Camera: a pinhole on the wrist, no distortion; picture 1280 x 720 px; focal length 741.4 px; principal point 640.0 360.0 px. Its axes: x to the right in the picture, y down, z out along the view. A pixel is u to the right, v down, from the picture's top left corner.
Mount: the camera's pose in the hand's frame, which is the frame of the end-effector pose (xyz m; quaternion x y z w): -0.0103 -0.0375 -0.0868 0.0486 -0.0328 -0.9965 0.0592
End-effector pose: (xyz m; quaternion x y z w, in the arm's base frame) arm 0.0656 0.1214 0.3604 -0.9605 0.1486 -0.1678 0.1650
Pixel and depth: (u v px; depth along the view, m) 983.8 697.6 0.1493
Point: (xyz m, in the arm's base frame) 0.0345 0.2607 0.3219
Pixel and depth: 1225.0 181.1 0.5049
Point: -0.2341 0.3211 -0.1197
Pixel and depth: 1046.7 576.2 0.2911
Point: -0.0029 0.3485 0.1824
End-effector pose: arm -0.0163 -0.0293 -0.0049 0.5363 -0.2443 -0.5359 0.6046
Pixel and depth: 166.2 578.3 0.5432
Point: -0.4043 -0.4727 -0.0468
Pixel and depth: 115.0 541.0 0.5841
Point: -0.4150 -0.5487 -0.0243
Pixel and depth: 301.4 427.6 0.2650
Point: -0.1669 -0.1756 0.0009
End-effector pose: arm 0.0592 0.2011 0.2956 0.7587 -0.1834 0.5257 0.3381
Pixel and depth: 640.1 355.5 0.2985
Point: 0.1963 0.0627 0.2066
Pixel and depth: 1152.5 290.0 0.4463
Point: 0.1434 -0.0517 -0.1139
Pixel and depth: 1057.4 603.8 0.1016
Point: 0.0842 0.2379 0.2028
